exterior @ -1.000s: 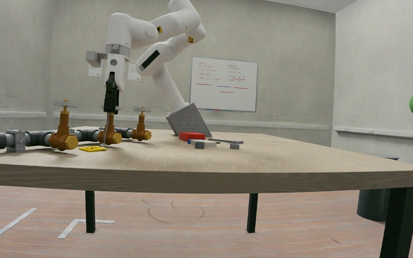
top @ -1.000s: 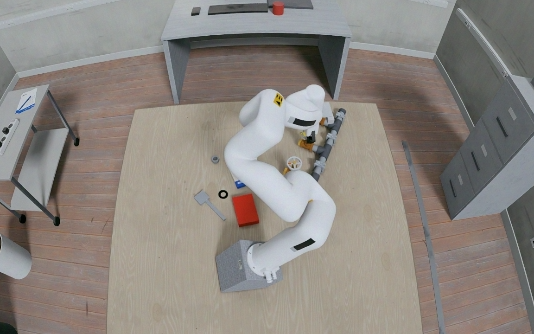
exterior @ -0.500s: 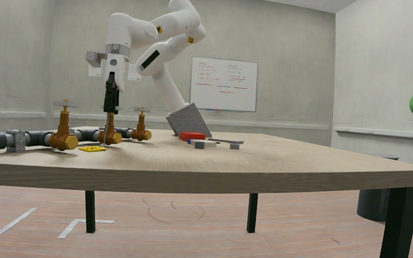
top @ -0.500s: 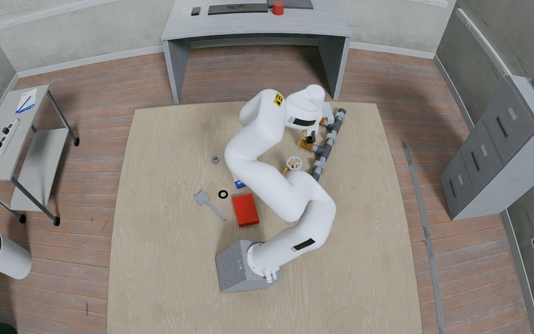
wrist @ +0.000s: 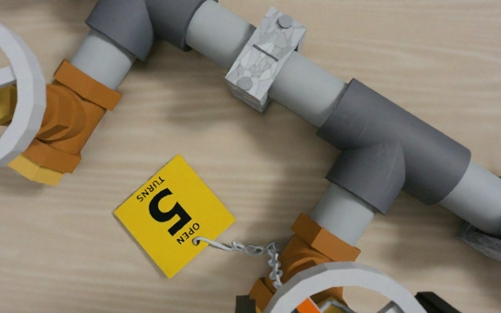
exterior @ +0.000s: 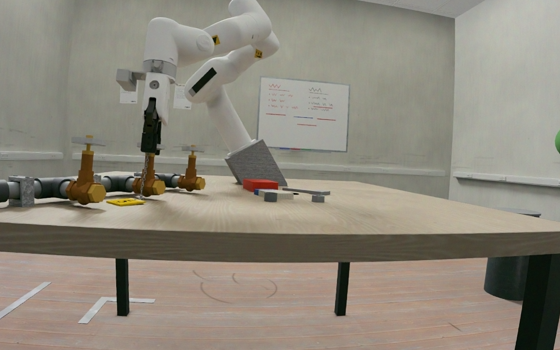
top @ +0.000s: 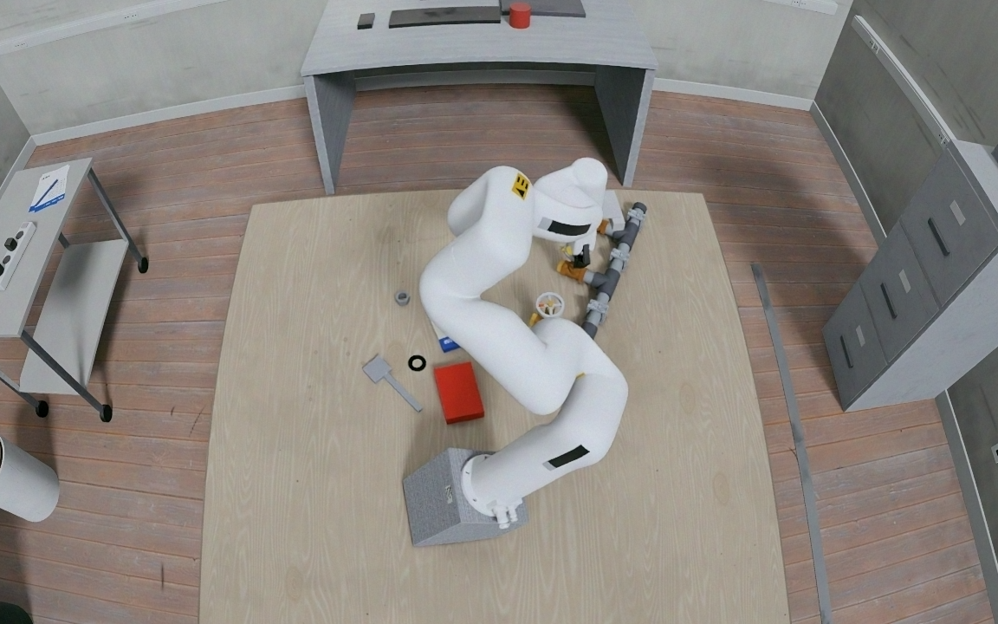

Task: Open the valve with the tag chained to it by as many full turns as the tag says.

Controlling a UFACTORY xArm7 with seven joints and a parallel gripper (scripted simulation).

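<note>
My hand is 8 cm short of the yellow tag, 3 cm to the left of it and 11 cm above it. From my hand the other things lie so: blue-and-white box: 7 cm behind, 31 cm to the left, 11 cm below; red block: 24 cm behind, 32 cm to the left, 10 cm below; grey nut: 3 cm ahead, 40 cm to the left, 11 cm below.
</note>
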